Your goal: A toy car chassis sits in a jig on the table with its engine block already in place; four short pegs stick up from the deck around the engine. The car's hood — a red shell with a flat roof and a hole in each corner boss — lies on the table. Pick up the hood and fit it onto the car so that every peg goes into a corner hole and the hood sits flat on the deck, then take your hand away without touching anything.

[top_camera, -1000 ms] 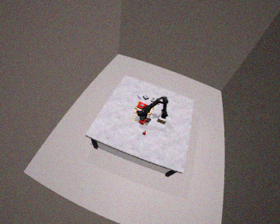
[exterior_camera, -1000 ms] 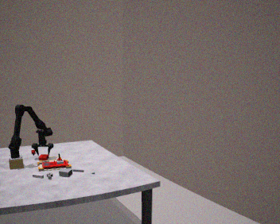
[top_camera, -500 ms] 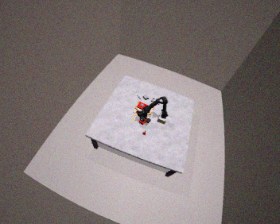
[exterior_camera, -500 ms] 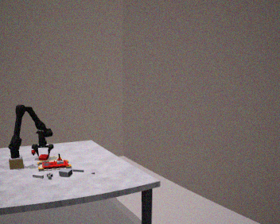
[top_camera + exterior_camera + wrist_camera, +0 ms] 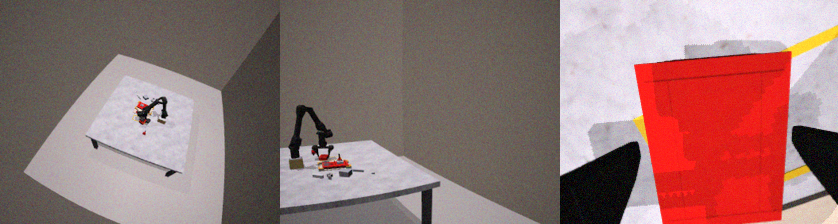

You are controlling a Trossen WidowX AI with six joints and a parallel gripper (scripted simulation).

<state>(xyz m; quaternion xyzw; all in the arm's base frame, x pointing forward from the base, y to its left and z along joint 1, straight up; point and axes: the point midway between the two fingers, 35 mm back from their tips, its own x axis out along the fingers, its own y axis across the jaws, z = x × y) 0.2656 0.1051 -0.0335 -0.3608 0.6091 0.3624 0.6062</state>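
The red hood lies right at my gripper tip. From my gripper tip the other things lie so: grey engine part 250 mm to the right, 60 mm ahead, 10 mm above; jig 210 mm to the right, 20 mm ahead.
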